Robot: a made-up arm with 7 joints.
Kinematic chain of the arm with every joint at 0, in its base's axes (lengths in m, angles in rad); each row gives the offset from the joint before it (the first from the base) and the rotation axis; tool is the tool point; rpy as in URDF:
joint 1: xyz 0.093 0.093 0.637 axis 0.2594 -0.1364 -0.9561
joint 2: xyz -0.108 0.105 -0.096 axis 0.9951 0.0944 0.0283
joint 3: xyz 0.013 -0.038 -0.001 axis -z
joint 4: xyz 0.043 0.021 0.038 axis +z
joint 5: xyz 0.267 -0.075 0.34 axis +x
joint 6: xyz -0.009 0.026 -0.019 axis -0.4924 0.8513 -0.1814
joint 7: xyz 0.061 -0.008 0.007 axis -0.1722 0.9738 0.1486
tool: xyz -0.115 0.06 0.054 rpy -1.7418 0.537 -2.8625
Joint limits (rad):
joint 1: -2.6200..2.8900
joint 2: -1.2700..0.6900
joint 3: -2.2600..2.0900
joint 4: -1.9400..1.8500
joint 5: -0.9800..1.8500
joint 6: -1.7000..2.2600
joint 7: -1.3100..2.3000
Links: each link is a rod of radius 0.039 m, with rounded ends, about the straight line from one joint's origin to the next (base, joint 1, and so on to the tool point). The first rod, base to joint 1, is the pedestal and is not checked.
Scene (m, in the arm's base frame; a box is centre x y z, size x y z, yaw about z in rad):
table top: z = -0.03
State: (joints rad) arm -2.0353 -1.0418 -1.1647 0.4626 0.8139 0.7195 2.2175
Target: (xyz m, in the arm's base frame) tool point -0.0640 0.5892 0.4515
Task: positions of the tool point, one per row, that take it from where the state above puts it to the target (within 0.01 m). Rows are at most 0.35 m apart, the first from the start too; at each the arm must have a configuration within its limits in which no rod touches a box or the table.
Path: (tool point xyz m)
1: -0.5001 -0.1306 0.3462
2: -0.4653 0.1884 0.3076
3: -0.3010 0.4499 0.3456
4: -0.0640 0.5892 0.4515

